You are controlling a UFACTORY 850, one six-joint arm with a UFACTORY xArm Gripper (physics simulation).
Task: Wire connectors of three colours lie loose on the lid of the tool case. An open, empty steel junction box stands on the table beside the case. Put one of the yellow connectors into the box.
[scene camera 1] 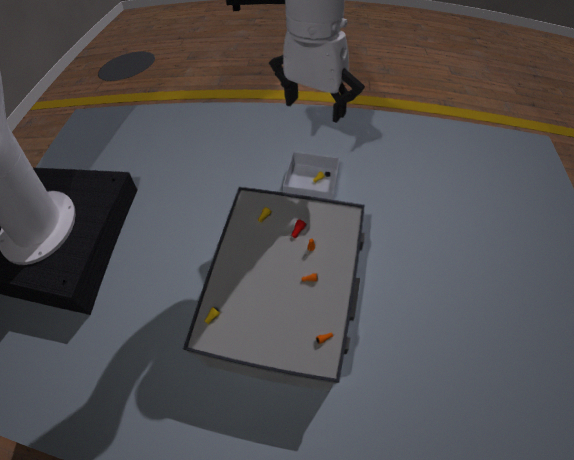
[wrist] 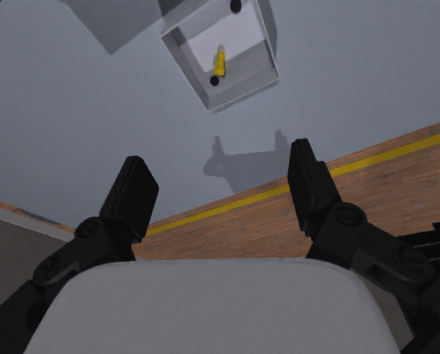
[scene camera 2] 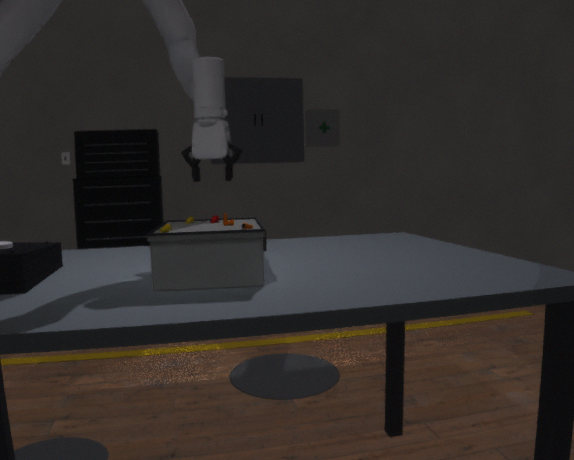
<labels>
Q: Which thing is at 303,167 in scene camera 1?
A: A steel junction box.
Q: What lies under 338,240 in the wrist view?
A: The gripper.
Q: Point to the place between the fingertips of the gripper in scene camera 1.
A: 314,109
</labels>
